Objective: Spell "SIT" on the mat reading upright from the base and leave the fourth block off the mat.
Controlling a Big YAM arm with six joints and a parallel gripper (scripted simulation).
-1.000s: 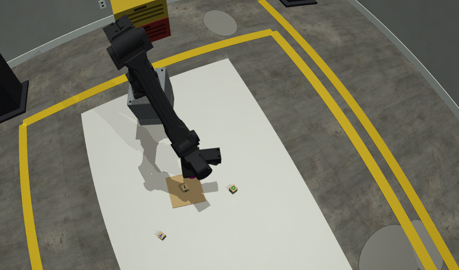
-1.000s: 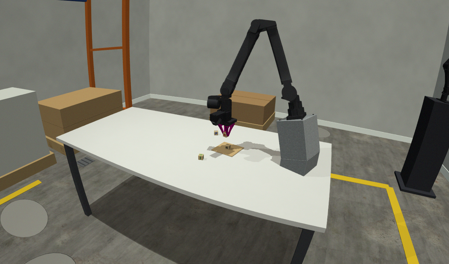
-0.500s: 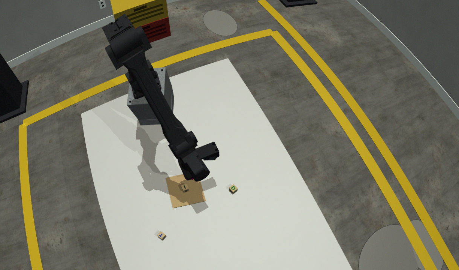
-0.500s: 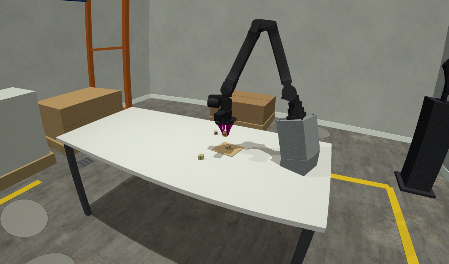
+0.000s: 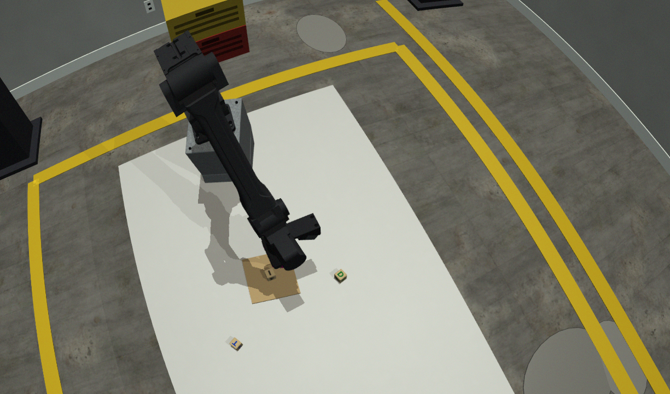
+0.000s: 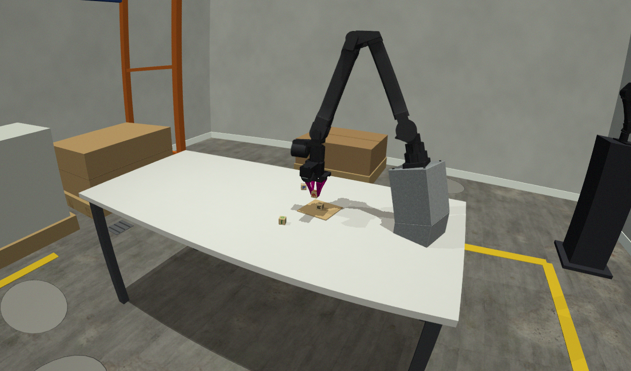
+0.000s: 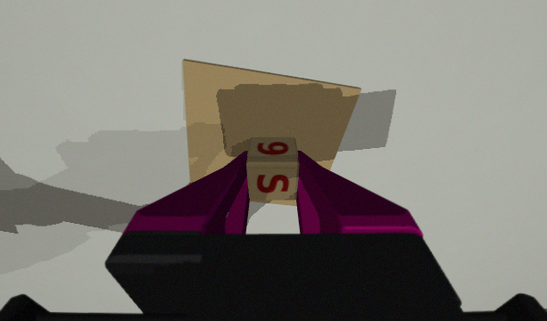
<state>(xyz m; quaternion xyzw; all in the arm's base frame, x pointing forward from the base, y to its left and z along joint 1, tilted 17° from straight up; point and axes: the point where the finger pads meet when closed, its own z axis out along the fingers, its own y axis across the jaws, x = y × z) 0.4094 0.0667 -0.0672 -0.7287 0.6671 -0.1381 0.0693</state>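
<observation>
Now: the I block 4 cm to the right of my hand and 7 cm below it. From my hand the other things lie so: S block (right at my hand); D block (7 cm ahead, 14 cm to the left, 7 cm below); tan mat (4 cm to the right, 9 cm below).
</observation>
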